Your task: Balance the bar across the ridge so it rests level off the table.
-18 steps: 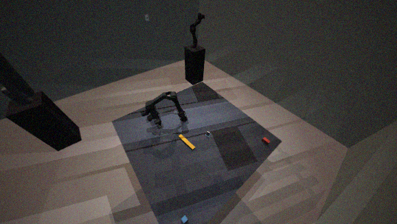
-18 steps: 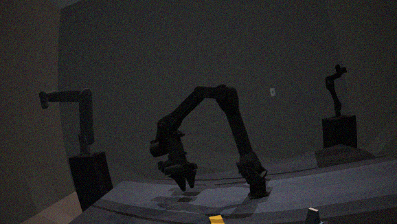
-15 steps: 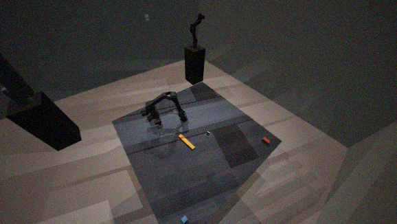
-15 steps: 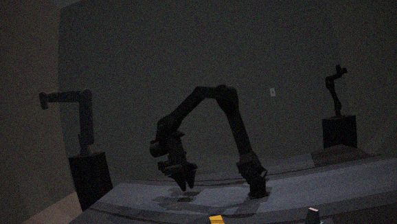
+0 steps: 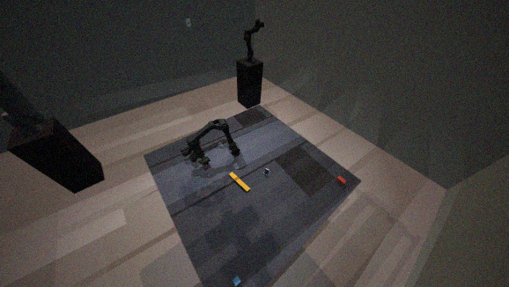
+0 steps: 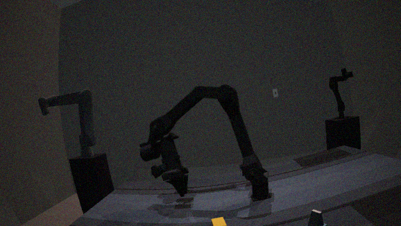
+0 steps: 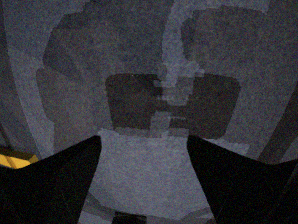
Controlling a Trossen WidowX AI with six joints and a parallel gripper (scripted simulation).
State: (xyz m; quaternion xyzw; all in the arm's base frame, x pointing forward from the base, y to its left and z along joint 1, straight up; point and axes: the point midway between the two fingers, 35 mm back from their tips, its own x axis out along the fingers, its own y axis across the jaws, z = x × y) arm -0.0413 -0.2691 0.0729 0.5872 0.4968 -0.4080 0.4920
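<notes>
The bar lies 29 cm ahead of my gripper tip, 12 cm to the left of it and 3 cm below it. From my gripper tip the other things lie so: blue block (78 cm ahead, 24 cm to the right, 2 cm below); red block (78 cm ahead, 76 cm to the left, 2 cm below).
</notes>
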